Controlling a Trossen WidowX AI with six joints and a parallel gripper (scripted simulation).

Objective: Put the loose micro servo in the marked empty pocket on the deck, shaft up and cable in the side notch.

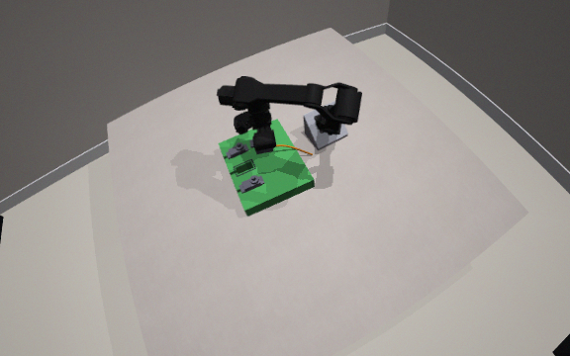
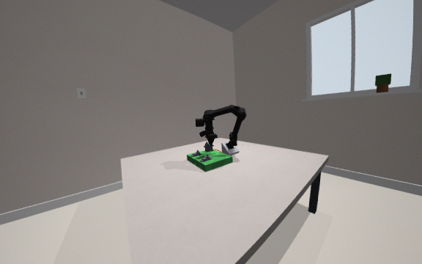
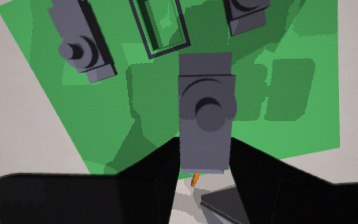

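Right now the green deck is 1 cm behind my gripper tip, 1 cm to the left of it and 10 cm below it.
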